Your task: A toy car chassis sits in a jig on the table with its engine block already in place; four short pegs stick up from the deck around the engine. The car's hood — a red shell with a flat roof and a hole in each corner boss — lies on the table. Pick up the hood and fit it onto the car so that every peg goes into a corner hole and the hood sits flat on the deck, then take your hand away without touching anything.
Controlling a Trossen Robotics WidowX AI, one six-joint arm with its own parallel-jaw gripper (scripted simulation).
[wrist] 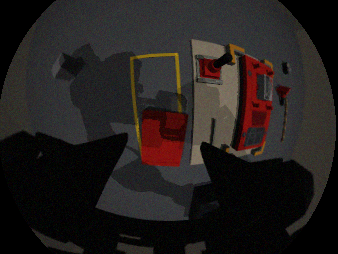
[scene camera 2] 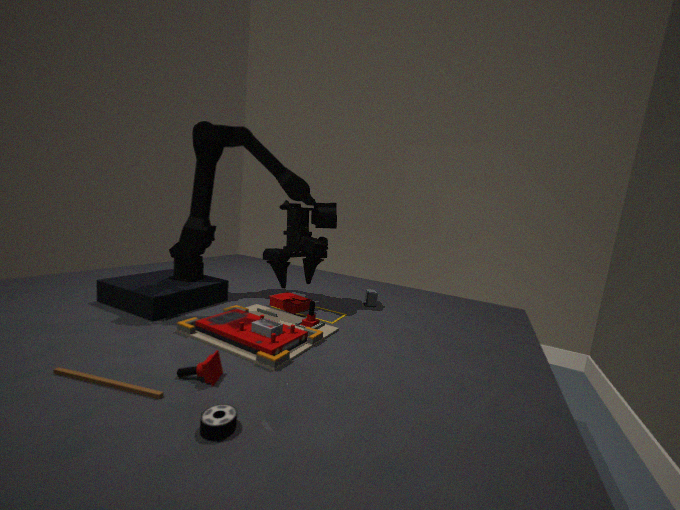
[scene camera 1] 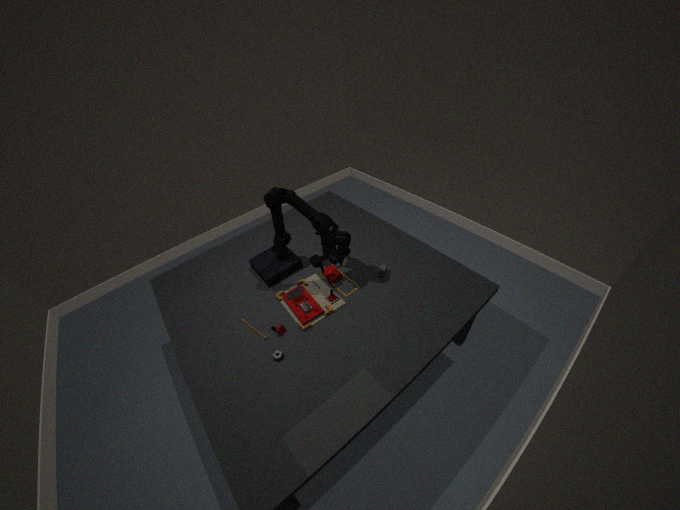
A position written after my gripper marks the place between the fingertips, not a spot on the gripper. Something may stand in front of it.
Observation:
My gripper (scene camera 2: 296, 286) is open, holding nothing. Also in view: a red hood (wrist: 163, 133) and a wooden stick (scene camera 2: 90, 378).
My gripper shows as well in the wrist view (wrist: 165, 141).

